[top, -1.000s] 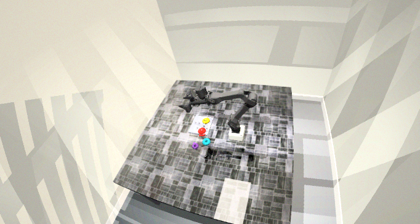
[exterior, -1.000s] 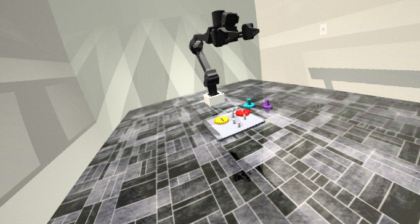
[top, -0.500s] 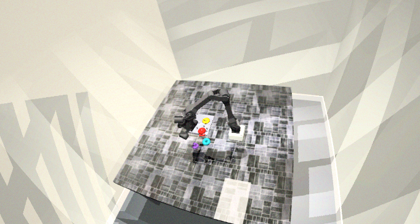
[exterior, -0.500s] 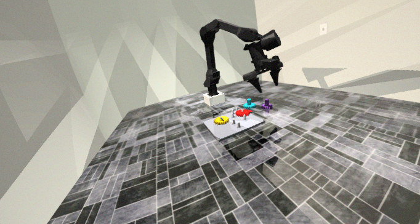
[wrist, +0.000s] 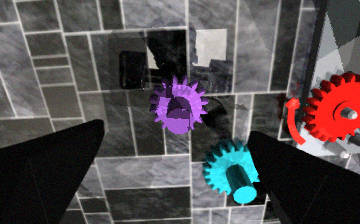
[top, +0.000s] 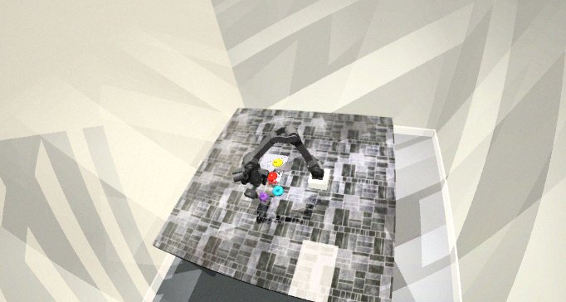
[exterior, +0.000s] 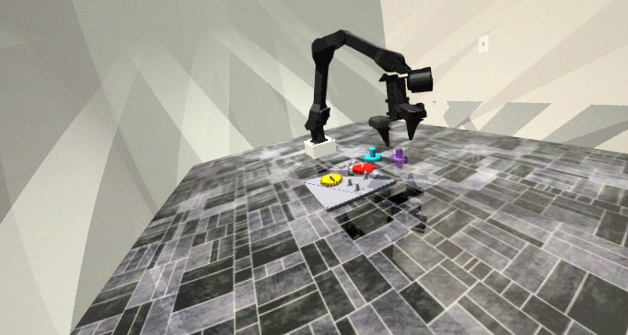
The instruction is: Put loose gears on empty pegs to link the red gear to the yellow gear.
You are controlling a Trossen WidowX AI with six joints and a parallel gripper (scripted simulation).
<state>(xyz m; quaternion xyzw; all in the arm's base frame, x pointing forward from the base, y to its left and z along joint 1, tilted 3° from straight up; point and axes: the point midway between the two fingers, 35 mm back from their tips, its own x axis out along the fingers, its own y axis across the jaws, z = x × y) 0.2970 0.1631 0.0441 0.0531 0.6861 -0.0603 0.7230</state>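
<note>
Now: gripper tip 4 cm above the purple gear. The rest, counted from my gripper tip: red gear (15 cm to the right, 4 cm below, 1 cm behind); then grey board (22 cm to the right, 5 cm below, 1 cm ahead); then teal gear (8 cm behind, 5 cm to the right, 4 cm below).
</note>
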